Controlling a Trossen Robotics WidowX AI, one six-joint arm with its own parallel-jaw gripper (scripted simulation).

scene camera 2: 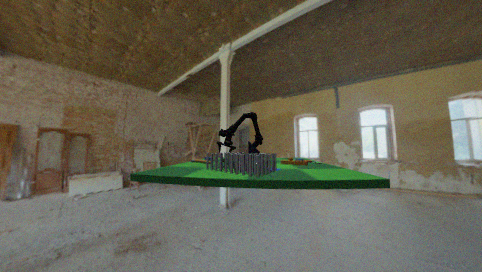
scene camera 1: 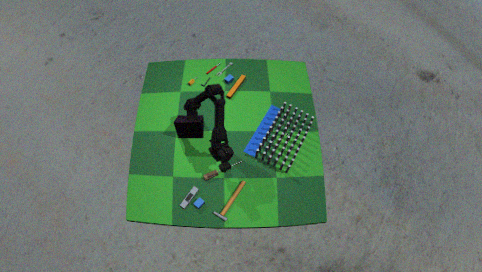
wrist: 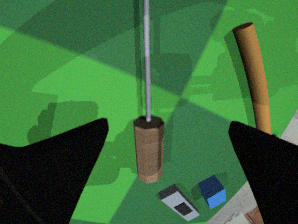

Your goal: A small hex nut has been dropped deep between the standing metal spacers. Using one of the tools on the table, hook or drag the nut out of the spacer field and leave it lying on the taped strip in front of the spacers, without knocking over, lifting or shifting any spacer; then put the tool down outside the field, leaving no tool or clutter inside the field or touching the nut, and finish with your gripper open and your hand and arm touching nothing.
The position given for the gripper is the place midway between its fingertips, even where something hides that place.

Observation:
The gripper (wrist: 168,125) is open, holding nothing. Also in view: a hammer (wrist: 245,37) and a grey block (wrist: 172,196).

